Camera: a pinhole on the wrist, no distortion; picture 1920 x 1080 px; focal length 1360.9 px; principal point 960.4 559.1 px. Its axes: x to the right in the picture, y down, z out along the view. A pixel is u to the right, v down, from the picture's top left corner.
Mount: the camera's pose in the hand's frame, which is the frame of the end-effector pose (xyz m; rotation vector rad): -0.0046 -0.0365 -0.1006 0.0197 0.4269 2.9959
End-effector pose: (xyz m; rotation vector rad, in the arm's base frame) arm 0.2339 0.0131 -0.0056 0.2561 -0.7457 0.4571
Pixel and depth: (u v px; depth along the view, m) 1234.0 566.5 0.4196
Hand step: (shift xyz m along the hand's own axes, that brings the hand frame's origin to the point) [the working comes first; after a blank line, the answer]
In the camera's frame: 0.0844 0.0023 0.4196

-0.0764 0.0876 0.3027
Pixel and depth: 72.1 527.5 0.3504
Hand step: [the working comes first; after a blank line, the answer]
In the camera's frame: -0.2287 -0.0081 0.3504

0.2337 0.0421 0.2344
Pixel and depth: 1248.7 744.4 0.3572
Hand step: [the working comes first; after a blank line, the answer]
In the camera's frame: 0.0757 0.0486 0.3572

-0.0748 0.0250 0.2557
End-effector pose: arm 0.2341 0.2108 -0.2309 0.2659 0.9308 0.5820
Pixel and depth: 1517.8 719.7 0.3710
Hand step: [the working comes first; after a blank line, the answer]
In the camera's frame: 0.1520 0.0438 0.3710

-0.1497 0.0423 0.2674
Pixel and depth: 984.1 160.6 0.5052
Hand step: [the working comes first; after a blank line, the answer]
In the camera's frame: 0.0088 -0.1479 0.5052

0.0179 0.2459 0.3432
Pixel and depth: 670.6 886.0 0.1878
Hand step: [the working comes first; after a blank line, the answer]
In the camera's frame: -0.0400 0.0451 0.1878

0.0355 -0.0320 0.0925
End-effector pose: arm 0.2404 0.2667 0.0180 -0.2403 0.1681 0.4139
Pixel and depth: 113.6 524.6 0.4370
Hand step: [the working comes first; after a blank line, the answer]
In the camera's frame: -0.2719 -0.0111 0.4370

0.2794 0.0639 0.3169
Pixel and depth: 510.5 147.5 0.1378
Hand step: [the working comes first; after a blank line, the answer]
In the camera's frame: -0.0456 -0.0417 0.1378

0.0493 0.0362 0.0202
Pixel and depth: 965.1 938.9 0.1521
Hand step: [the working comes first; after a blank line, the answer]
In the camera's frame: 0.0005 0.0424 0.1521

-0.0055 -0.0347 0.0573
